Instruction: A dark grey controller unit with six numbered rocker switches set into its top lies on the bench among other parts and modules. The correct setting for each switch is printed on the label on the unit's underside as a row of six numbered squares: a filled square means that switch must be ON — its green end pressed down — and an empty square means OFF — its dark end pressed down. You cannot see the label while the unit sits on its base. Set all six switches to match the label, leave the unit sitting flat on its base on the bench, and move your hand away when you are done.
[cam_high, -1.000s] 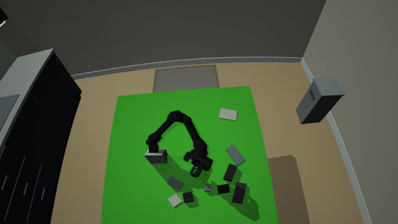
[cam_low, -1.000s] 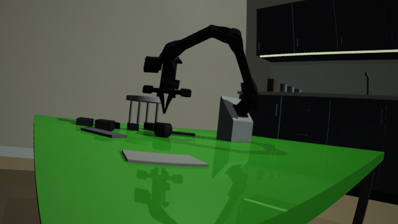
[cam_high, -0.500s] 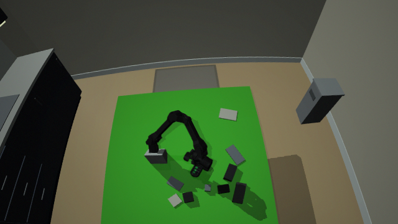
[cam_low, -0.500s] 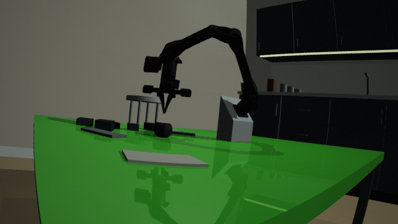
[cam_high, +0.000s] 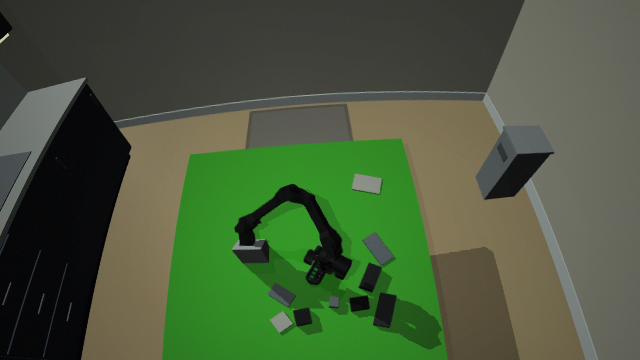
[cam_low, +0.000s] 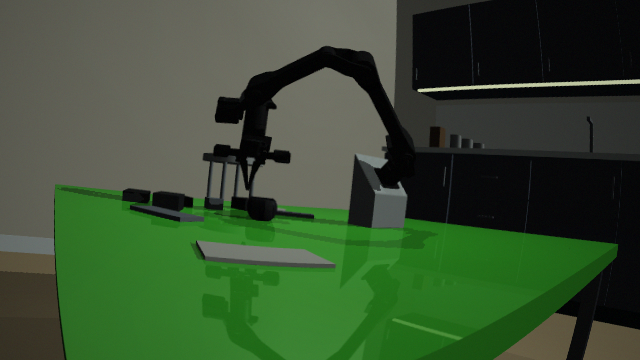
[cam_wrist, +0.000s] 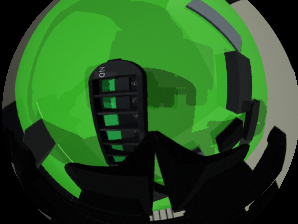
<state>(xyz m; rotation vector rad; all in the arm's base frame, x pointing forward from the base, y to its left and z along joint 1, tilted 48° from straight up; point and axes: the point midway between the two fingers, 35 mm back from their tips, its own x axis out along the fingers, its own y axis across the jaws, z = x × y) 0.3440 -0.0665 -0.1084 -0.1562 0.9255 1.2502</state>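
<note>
The small cube is 140 mm to the right of my gripper tip, 50 mm below it and 20 mm ahead of it. From my gripper tip the other things lie so: grey plate 250 mm ahead, 100 mm to the left, 60 mm below; light plate 470 mm to the left, 250 mm ahead, 60 mm below.
</note>
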